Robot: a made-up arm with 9 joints. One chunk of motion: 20 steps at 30 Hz.
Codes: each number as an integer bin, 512 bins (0 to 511) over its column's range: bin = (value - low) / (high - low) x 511, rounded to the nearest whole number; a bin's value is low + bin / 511 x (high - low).
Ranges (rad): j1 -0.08..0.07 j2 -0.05..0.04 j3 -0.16..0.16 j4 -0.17..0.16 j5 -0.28..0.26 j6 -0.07..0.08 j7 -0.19..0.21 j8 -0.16..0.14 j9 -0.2..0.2
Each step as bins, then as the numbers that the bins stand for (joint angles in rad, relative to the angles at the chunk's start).
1 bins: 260 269 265 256 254 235 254 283 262
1 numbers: -0.0037 -0.0026 0.0059 -0.0047 -0.0116 -0.0010 0.0088 0.0061 0.0051
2 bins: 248 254 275 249 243 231 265 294 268
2 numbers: -0.0072 -0.0053 0.0122 -0.0092 -0.0232 -0.0022 0.0174 0.0126 0.0098
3 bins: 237 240 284 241 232 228 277 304 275
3 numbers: -0.0104 -0.0077 0.0178 -0.0144 -0.0348 -0.0031 0.0268 0.0185 0.0153
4 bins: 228 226 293 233 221 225 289 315 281
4 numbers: -0.0131 -0.0102 0.0235 -0.0195 -0.0465 -0.0040 0.0362 0.0249 0.0200
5 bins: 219 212 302 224 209 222 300 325 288
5 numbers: -0.0157 -0.0127 0.0291 -0.0253 -0.0591 -0.0048 0.0448 0.0308 0.0254
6 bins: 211 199 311 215 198 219 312 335 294
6 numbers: -0.0181 -0.0150 0.0348 -0.0312 -0.0708 -0.0057 0.0542 0.0367 0.0301
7 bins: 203 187 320 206 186 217 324 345 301
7 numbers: -0.0204 -0.0171 0.0404 -0.0370 -0.0834 -0.0063 0.0636 0.0425 0.0356
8 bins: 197 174 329 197 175 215 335 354 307
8 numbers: -0.0222 -0.0194 0.0460 -0.0428 -0.0951 -0.0069 0.0722 0.0478 0.0403
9 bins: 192 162 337 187 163 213 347 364 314
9 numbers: -0.0236 -0.0215 0.0510 -0.0492 -0.1077 -0.0075 0.0816 0.0537 0.0458
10 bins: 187 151 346 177 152 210 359 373 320
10 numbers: -0.0251 -0.0234 0.0567 -0.0557 -0.1194 -0.0084 0.0910 0.0590 0.0505
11 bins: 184 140 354 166 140 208 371 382 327
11 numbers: -0.0260 -0.0253 0.0617 -0.0628 -0.1321 -0.0089 0.1004 0.0643 0.0560
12 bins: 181 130 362 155 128 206 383 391 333
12 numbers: -0.0269 -0.0271 0.0667 -0.0699 -0.1447 -0.0095 0.1098 0.0695 0.0607
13 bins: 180 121 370 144 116 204 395 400 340
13 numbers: -0.0272 -0.0287 0.0717 -0.0770 -0.1574 -0.0101 0.1192 0.0748 0.0661
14 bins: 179 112 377 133 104 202 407 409 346
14 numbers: -0.0275 -0.0303 0.0761 -0.0841 -0.1701 -0.0107 0.1286 0.0801 0.0708
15 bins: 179 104 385 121 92 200 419 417 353
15 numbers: -0.0275 -0.0317 0.0811 -0.0919 -0.1828 -0.0113 0.1380 0.0848 0.0763
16 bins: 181 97 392 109 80 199 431 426 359
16 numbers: -0.0269 -0.0329 0.0855 -0.0996 -0.1955 -0.0116 0.1474 0.0901 0.0810
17 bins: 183 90 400 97 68 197 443 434 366
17 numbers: -0.0263 -0.0341 0.0905 -0.1074 -0.2081 -0.0122 0.1568 0.0948 0.0865
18 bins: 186 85 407 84 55 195 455 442 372
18 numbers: -0.0254 -0.0350 0.0949 -0.1158 -0.2219 -0.0128 0.1662 0.0995 0.0912
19 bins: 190 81 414 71 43 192 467 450 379
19 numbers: -0.0242 -0.0357 0.0993 -0.1241 -0.2346 -0.0136 0.1756 0.1042 0.0967
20 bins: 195 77 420 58 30 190 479 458 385
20 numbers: -0.0228 -0.0364 0.1030 -0.1325 -0.2483 -0.0142 0.1850 0.1089 0.1014
